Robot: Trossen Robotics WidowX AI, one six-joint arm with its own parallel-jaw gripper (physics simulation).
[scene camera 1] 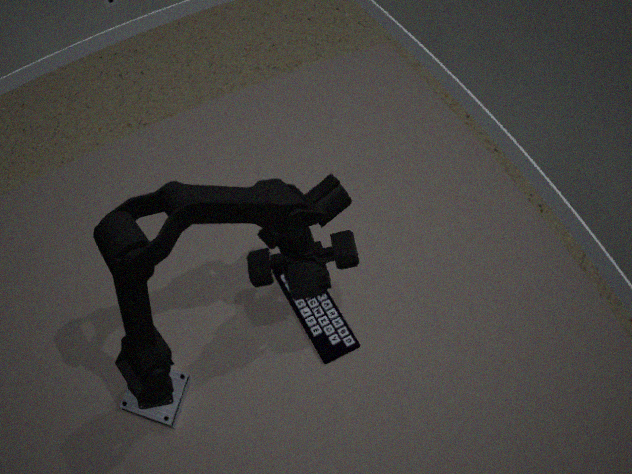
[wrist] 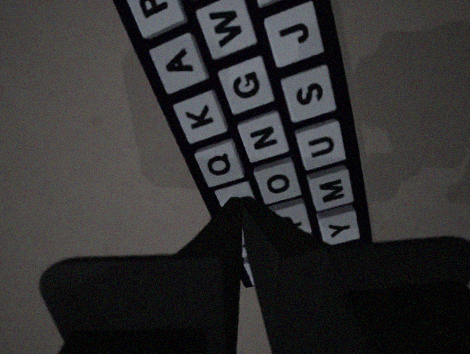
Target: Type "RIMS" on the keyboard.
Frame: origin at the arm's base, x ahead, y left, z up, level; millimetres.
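Where they show: gripper, fingertip midpoint: (wrist: 240, 206); arm's base at its link origin: (scene camera 1: 153, 390).
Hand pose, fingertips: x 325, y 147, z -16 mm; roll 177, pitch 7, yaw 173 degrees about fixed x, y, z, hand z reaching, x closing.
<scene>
Things, the pixels of their top centre, and the offset from my fingertips.
- black keyboard at its top centre: (wrist: 241, 72) (scene camera 1: 314, 304) dx -8, dy -56, dz +5 mm
- R key at its top centre: (wrist: 153, 3) (scene camera 1: 332, 313) dx +18, dy -81, dz +5 mm
- S key at its top centre: (wrist: 309, 94) dx -31, dy -45, dz +5 mm
- M key at its top centre: (wrist: 332, 191) dx -39, dy -6, dz +5 mm
- Q key at its top centre: (wrist: 219, 165) dx +5, dy -22, dz +5 mm
- Y key at its top centre: (wrist: 340, 229) dx -43, dy +14, dz +5 mm
- O key at its top centre: (wrist: 278, 183) dx -17, dy -12, dz +5 mm
The black keyboard (scene camera 1: 334, 351) (wrist: 351, 150) with white letter keys lies flat. In the wrist view the R key (wrist: 160, 14) is partly cut off at the top, the S key (wrist: 309, 94) is in the right row, and the M key (wrist: 330, 189) is lower in that row. My gripper (wrist: 240, 206) is shut and empty. Its tips overlap a key (wrist: 234, 192) directly below the Q key (wrist: 218, 163); that key's letter is hidden, and I cannot tell whether the tips touch it. In the scene view the arm hides the fingertips and the keyboard's far part.
The Y key (wrist: 340, 227) and the O key (wrist: 278, 183) are right of the fingertips in the wrist view. The arm's metal base plate (scene camera 1: 178, 392) is at the lower left in the scene view. The arm's shadow falls beside the keyboard.
</scene>
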